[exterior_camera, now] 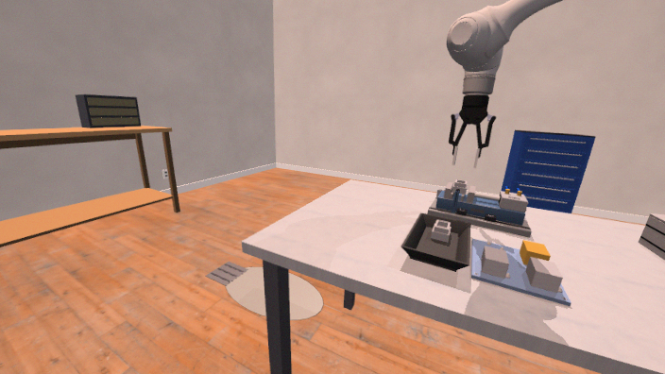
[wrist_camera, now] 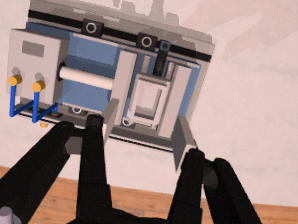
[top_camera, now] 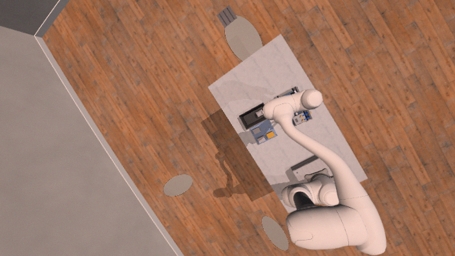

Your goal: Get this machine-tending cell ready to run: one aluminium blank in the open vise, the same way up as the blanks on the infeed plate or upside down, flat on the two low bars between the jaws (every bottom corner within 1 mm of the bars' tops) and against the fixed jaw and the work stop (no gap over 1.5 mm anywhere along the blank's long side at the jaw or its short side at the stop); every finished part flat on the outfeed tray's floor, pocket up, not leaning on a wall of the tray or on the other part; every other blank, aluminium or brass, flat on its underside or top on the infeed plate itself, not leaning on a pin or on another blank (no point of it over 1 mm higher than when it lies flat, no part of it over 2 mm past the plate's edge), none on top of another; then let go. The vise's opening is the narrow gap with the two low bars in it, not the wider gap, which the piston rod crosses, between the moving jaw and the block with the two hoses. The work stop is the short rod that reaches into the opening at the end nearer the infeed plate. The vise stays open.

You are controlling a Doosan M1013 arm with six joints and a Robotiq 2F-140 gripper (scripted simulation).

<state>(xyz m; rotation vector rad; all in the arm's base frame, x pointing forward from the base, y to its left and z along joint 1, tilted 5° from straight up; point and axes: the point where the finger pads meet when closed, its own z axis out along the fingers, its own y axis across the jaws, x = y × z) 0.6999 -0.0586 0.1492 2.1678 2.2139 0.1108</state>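
My gripper is now 30 mm short of the fixed jaw and 120 mm above it. From my hand the other things lie so: moving jaw: 40 mm behind, 120 mm below; dark work stop rod: 50 mm to the left, 110 mm below; piston rod: 90 mm behind, 120 mm below.
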